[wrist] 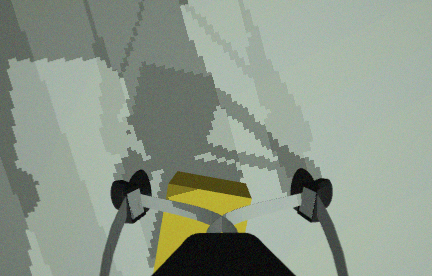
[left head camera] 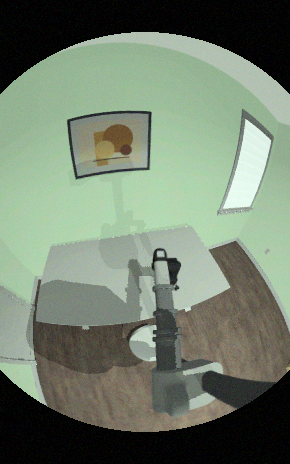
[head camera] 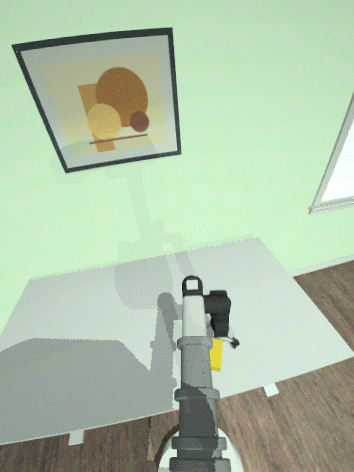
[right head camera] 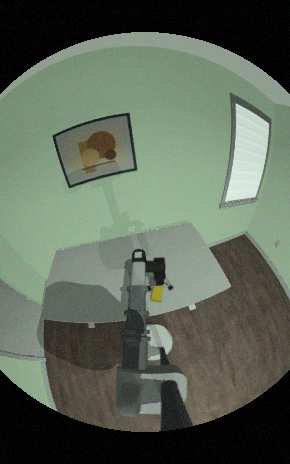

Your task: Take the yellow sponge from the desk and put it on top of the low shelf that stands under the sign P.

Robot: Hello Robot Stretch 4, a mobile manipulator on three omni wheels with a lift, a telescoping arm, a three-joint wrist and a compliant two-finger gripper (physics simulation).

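Where they show: gripper, fingertip midpoint: (wrist: 221, 186) (head camera: 216, 345) (right head camera: 159, 288); robot's base at its link origin: (left head camera: 149, 341) (right head camera: 152, 340).
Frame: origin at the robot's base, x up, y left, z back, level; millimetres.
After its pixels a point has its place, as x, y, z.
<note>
The yellow sponge (head camera: 216, 357) {738, -77, -342} (right head camera: 157, 294) {738, -73, -346} (wrist: 180, 225) {738, -57, -384} lies on the white desk (head camera: 295, 330) {693, -431, -449} (left head camera: 205, 280) {693, -410, -436} (right head camera: 202, 272) {693, -419, -494} (wrist: 370, 150) {693, -221, -429}, near its front edge. My gripper (right head camera: 160, 287) {693, -88, -401} (wrist: 221, 186) {693, -88, -401} is open, its fingers wide apart above the desk. In the wrist view, the far end of the sponge shows between the two fingers, a little left of the middle, and the black gripper body hides its near part. The fingers do not grip it. The arm partly covers the sponge in the head camera view. The low shelf and the sign P do not show.
A green wall stands behind the desk with a framed picture (head camera: 120, 95) {1539, 240, -980} (left head camera: 110, 145) {1476, 281, -970} (right head camera: 95, 150) {1491, 276, -972}. A window (left head camera: 247, 165) {1450, -1189, -1335} (right head camera: 248, 152) {1465, -1234, -1346} is at the right. A round white object (left head camera: 145, 342) {187, 46, -5} (right head camera: 162, 341) {187, -107, 0} is below the arm at the desk's front. Wooden floor (head camera: 300, 415) {-27, -616, -237} lies in front.
</note>
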